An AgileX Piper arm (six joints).
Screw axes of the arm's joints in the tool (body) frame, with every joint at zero. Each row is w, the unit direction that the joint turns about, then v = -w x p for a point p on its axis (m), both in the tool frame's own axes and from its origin. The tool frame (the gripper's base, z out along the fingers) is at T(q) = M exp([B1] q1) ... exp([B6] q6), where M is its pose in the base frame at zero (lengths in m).
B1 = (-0.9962, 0, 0.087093, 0, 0.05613, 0)
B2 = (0, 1, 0, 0.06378, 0, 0.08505)
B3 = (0, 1, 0, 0.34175, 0, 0.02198)
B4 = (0, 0, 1, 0, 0, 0)
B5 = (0, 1, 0, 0.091, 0, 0)
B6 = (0, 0, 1, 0, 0, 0)
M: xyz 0.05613 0 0.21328 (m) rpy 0 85.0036 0 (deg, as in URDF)
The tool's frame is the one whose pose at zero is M.
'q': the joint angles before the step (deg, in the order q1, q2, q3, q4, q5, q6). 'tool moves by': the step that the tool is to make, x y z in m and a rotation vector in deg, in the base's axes. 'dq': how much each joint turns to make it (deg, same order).
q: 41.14 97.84 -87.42 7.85 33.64 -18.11
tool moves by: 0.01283 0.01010 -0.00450 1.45 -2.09 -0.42
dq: -0.01 2.92 -2.15 -0.23 -3.33 -0.01
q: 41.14 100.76 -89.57 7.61 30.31 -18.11
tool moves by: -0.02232 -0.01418 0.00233 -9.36 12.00 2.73
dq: 0.00 -1.88 -1.91 0.79 19.19 -0.19
